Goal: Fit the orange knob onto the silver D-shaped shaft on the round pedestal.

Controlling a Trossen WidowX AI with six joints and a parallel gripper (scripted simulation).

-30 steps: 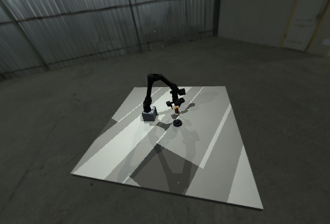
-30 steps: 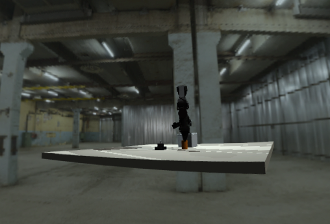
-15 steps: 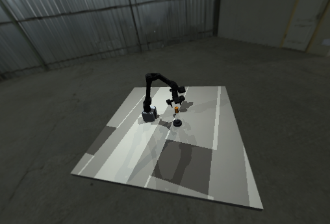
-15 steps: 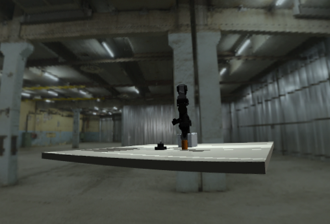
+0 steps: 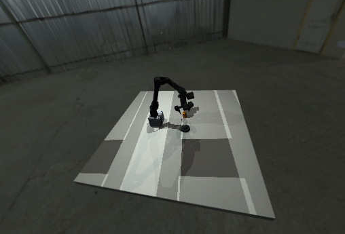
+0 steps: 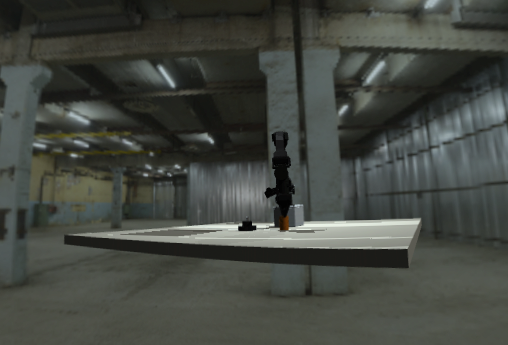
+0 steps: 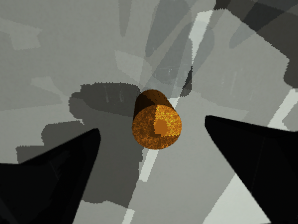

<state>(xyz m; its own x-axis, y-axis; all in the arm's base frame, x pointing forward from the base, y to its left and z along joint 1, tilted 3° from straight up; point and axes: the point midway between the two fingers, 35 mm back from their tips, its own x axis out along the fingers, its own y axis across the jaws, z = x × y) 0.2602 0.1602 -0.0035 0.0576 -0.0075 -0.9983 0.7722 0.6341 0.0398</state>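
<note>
My gripper tip is 1 cm above the orange knob. Also, from my gripper tip: dark round pedestal 17 cm to the right, 6 cm ahead, 3 cm below.
</note>
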